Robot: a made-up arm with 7 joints. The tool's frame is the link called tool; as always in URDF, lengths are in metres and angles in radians. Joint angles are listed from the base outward. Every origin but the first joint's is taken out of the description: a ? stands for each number. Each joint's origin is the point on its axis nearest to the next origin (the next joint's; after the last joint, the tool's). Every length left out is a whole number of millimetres.
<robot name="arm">
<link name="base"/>
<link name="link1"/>
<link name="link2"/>
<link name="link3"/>
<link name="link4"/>
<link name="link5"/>
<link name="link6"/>
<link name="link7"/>
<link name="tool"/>
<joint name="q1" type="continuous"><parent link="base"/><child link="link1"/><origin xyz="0 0 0" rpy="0 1.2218 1.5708"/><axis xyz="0 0 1"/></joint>
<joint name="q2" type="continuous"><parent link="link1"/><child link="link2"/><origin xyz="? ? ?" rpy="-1.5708 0 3.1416"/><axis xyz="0 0 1"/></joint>
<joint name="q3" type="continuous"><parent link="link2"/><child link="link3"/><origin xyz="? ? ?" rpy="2.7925 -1.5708 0"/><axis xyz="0 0 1"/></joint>
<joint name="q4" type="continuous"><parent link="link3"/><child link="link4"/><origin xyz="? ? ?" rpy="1.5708 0 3.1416"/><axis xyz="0 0 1"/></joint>
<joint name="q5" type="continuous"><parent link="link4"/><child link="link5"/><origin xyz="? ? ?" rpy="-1.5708 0 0"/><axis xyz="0 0 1"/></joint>
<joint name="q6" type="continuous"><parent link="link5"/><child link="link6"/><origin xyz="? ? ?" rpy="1.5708 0 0"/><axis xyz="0 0 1"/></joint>
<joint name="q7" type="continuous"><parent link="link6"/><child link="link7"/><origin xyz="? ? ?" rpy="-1.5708 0 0"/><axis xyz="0 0 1"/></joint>
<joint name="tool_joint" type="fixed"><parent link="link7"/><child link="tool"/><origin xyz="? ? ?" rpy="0 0 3.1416"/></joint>
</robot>
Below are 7 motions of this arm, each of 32 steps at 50 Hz.
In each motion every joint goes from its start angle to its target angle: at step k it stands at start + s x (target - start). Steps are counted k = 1, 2, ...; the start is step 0. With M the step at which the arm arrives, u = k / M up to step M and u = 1 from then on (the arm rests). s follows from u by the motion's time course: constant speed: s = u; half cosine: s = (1 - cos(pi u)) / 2; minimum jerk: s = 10 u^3 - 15 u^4 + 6 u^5.
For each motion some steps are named. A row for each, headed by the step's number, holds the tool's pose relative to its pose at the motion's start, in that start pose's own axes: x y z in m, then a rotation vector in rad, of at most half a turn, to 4 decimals.
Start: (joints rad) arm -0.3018 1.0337 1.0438 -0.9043 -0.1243 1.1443 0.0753
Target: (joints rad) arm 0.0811 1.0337 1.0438 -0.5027 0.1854 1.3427 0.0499
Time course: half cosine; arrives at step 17
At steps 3, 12, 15, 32:
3: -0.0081 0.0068 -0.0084 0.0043 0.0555 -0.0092
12: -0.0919 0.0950 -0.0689 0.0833 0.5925 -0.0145
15: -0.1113 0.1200 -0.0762 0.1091 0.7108 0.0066
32: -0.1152 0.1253 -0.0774 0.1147 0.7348 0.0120

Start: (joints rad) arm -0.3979 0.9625 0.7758 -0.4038 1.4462 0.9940 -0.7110
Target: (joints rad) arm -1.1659 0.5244 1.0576 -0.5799 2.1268 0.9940 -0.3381
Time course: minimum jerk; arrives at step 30
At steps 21, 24, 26, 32:
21: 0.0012 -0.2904 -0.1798 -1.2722 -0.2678 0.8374
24: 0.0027 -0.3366 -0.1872 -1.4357 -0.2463 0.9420
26: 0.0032 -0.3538 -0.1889 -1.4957 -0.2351 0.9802
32: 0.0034 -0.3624 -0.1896 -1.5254 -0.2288 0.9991

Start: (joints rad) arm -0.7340 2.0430 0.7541 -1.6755 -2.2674 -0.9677 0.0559
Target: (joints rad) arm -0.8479 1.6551 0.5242 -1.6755 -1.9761 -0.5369 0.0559
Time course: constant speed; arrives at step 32
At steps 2, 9, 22, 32:
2: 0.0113 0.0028 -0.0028 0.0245 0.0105 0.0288
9: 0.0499 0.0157 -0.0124 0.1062 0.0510 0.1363
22: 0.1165 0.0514 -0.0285 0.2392 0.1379 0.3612
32: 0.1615 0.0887 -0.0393 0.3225 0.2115 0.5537

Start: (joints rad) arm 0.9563 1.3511 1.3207 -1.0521 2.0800 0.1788 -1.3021
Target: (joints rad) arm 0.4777 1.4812 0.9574 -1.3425 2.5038 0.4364 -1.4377
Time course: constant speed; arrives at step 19
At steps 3, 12, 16, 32:
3: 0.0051 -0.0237 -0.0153 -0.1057 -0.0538 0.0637
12: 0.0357 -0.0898 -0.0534 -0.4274 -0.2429 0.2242
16: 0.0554 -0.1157 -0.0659 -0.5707 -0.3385 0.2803
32: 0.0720 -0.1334 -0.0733 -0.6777 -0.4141 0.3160

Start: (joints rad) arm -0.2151 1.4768 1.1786 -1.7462 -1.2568 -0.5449 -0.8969
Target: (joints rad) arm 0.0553 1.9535 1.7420 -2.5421 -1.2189 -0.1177 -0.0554
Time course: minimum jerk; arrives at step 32
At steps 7, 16, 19, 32:
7: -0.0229 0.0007 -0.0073 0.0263 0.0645 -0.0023
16: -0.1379 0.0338 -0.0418 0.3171 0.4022 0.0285
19: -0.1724 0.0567 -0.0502 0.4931 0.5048 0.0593
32: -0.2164 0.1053 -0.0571 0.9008 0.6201 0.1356

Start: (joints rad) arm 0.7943 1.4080 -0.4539 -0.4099 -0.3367 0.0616 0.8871
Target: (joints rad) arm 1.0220 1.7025 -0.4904 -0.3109 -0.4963 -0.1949 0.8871
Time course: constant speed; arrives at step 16
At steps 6, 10, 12, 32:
6: -0.0219 0.0633 0.0122 0.0228 0.0210 -0.1746
10: -0.0297 0.1056 0.0233 0.0307 0.0414 -0.2920
12: -0.0315 0.1265 0.0297 0.0326 0.0536 -0.3507
32: -0.0308 0.1675 0.0439 0.0331 0.0821 -0.4677

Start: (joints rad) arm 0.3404 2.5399 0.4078 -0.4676 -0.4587 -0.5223 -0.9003
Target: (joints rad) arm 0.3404 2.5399 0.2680 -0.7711 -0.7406 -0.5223 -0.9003
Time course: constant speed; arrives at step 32
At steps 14, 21, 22, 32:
14: 0.0102 0.0180 -0.0131 0.0690 -0.1235 -0.1718
21: 0.0165 0.0271 -0.0186 0.1059 -0.1818 -0.2580
22: 0.0175 0.0284 -0.0194 0.1113 -0.1899 -0.2704
32: 0.0280 0.0413 -0.0259 0.1675 -0.2682 -0.3934

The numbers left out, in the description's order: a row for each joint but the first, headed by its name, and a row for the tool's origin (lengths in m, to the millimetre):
q2: 0 0 0
q3: -0.39 0.142 0
q4: 0.047 0 0
q5: 0.021 -0.175 0
q6: 0 0 0
q7: 0 0 0
tool: 0 0 0

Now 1 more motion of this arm.
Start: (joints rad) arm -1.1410 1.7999 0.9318 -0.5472 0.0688 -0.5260 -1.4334
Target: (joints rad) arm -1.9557 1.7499 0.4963 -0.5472 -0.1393 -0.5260 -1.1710
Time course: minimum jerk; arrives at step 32
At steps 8, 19, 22, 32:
8: 0.0020 0.0005 -0.0010 0.0055 0.0170 0.0370
19: 0.0136 0.0100 -0.0137 0.0539 0.1042 0.2406
22: 0.0158 0.0146 -0.0190 0.0719 0.1256 0.2929
32: 0.0175 0.0214 -0.0263 0.0969 0.1510 0.3554

